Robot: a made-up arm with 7 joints.
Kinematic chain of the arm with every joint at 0, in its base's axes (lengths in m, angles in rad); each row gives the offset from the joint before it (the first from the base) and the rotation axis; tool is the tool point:
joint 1: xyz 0 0.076 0 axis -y
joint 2: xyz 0 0.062 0 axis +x
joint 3: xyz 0 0 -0.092 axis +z
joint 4: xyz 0 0 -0.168 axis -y
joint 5: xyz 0 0 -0.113 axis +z
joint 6: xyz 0 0 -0.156 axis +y
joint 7: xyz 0 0 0 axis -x
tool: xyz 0 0 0
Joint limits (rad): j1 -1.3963..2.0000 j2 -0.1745..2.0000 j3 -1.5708..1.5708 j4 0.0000..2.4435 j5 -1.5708..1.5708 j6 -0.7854..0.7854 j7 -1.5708..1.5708
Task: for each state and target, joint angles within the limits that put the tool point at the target. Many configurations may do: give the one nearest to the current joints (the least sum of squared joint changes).
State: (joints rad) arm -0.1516 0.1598 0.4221 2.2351 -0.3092 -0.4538 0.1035
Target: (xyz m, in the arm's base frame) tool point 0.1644 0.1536 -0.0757
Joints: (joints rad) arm -0.1311 0.0532 0.0735 2.4413 -0.3092 -0.4538 0.1035
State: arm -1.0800 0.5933 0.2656 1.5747 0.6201 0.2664 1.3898
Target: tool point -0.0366 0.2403 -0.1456
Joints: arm -1.3963 -0.0672 0.6592 2.4413 0.6201 0.2664 1.3898
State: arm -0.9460 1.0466 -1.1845 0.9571 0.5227 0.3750 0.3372
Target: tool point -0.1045 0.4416 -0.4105
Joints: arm -0.3489 0.7800 -1.0892 0.3449 0.5227 0.3750 0.3372
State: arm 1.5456 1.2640 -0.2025 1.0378 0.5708 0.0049 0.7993
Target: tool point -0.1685 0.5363 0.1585
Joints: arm 2.0000 1.5771 0.3767 1.0285 0.5708 0.0049 0.7993
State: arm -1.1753 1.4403 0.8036 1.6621 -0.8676 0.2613 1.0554
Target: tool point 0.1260 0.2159 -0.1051
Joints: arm -1.3065 1.3400 0.6838 2.4414 -0.8676 0.2613 1.0554
